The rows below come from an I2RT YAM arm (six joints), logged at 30 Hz.
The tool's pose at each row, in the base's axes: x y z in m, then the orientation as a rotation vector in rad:
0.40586, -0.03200, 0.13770, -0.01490, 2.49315, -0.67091
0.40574, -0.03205, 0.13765, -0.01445, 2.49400, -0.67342
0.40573, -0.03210, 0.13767, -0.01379, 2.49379, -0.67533
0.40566, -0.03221, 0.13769, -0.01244, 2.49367, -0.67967
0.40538, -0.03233, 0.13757, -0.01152, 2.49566, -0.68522
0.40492, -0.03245, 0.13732, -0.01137, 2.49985, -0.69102
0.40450, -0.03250, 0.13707, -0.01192, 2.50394, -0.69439
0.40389, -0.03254, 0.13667, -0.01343, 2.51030, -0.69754
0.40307, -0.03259, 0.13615, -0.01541, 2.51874, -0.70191
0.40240, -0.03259, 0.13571, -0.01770, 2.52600, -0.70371
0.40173, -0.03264, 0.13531, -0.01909, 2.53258, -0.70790
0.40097, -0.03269, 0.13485, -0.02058, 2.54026, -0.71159
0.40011, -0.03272, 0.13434, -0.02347, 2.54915, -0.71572
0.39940, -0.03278, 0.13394, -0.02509, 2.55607, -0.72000
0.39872, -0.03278, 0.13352, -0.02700, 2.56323, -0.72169
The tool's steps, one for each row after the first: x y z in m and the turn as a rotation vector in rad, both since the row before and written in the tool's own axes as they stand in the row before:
0.00013, -0.00004, 0.00000, 0.00166, 0.00140, -0.00051
0.00001, -0.00005, 0.00000, 0.00149, 0.00031, 0.00000
0.00007, -0.00011, 0.00000, 0.00329, 0.00102, -0.00017
0.00032, -0.00008, 0.00000, 0.00363, 0.00319, -0.00120
0.00054, -0.00005, 0.00000, 0.00321, 0.00519, -0.00224
0.00049, 0.00002, -0.00001, 0.00141, 0.00446, -0.00207
0.00073, 0.00008, 0.00000, 0.00063, 0.00637, -0.00314
0.00097, 0.00010, 0.00000, 0.00096, 0.00851, -0.00419
0.00079, 0.00013, -0.00001, -0.00063, 0.00679, -0.00351
0.00078, 0.00007, -0.00001, 0.00131, 0.00684, -0.00334
0.00089, 0.00009, 0.00000, 0.00073, 0.00775, -0.00351
0.00099, 0.00012, -0.00001, 0.00053, 0.00873, -0.00482
0.00081, 0.00007, 0.00000, 0.00125, 0.00715, -0.00357
0.00079, 0.00013, 0.00000, -0.00062, 0.00675, -0.00320

